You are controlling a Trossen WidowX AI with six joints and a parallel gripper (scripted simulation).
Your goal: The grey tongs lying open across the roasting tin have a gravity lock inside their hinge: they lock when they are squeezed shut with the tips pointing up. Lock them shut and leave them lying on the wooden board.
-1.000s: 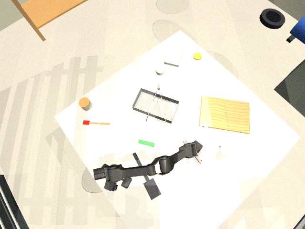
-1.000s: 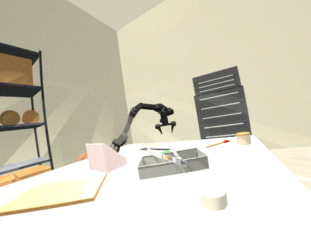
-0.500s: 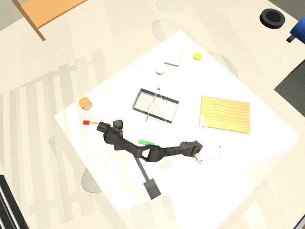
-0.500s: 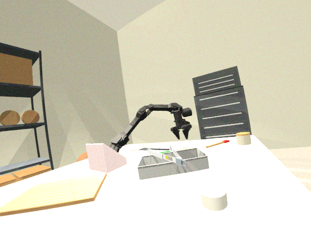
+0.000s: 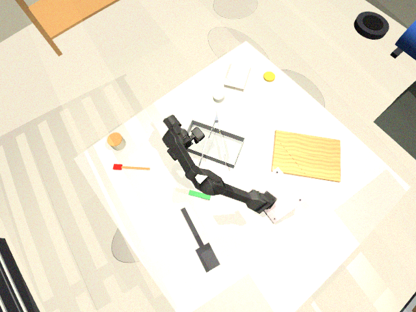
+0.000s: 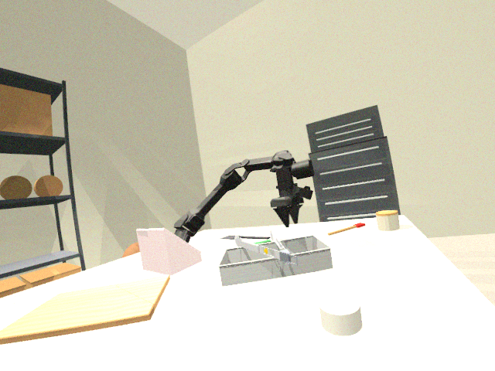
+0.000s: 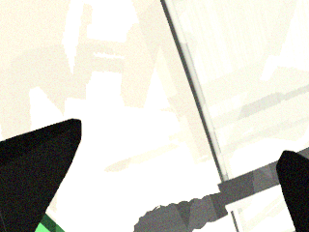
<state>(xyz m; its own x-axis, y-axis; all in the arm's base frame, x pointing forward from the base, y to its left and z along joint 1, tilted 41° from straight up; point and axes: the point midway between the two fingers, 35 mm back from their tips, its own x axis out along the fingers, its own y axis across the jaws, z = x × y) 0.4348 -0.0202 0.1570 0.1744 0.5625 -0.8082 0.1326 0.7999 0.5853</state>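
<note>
The grey roasting tin is 4 cm behind my gripper tip, 12 cm to the right of it and 7 cm below it. The rest, counted from my gripper tip: cream slab 16 cm ahead, 56 cm to the right, 9 cm below; then tan-lidded jar 34 cm ahead, 23 cm to the left, 6 cm below; then black spatula 35 cm behind, 28 cm to the left, 10 cm below.
</note>
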